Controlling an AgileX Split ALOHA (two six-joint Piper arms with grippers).
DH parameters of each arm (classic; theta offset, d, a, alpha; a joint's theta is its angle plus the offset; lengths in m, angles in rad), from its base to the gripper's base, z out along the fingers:
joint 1: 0 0.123 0 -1.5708
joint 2: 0.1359 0 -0.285 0
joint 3: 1.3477 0 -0.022 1.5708
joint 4: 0 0.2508 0 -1.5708
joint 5: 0 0 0.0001 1.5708
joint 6: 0 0.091 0 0
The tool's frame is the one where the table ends.
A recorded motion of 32 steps. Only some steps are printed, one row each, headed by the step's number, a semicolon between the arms.
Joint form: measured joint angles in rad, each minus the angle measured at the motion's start. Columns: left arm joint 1, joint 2, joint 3, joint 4, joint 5, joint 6; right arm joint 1, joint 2, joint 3, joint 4, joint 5, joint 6.
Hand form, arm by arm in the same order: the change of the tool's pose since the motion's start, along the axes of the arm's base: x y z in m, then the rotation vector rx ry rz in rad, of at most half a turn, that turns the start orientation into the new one. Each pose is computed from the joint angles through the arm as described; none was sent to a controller.
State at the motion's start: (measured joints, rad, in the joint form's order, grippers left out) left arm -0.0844 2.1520 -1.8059 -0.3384 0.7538 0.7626; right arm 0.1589 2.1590 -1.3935 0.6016 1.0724 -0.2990
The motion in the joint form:
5: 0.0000 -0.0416 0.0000 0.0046 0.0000 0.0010; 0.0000 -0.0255 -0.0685 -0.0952 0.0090 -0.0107
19: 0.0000 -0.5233 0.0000 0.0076 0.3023 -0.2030; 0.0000 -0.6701 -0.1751 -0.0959 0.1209 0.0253
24: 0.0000 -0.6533 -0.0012 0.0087 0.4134 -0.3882; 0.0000 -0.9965 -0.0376 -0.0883 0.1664 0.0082
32: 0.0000 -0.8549 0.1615 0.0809 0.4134 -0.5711; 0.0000 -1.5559 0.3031 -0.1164 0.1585 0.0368
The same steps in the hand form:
5: -0.0045 0.0007 0.0200 0.0015 -0.0421 -0.0019; 0.0120 -0.0044 0.0214 -0.0581 -0.1017 0.0695
19: -0.1304 0.0060 0.2077 -0.1333 -0.1748 0.0519; -0.0842 -0.0178 0.2858 0.0437 -0.7319 0.0656
24: -0.1797 0.0088 0.2440 -0.2372 -0.1404 0.1523; -0.1829 -0.0324 0.3278 0.0685 -0.8880 0.0973
32: -0.2381 0.0195 0.2514 -0.2892 -0.1380 0.3053; -0.3307 -0.0583 0.3047 0.0718 -1.1008 0.0613

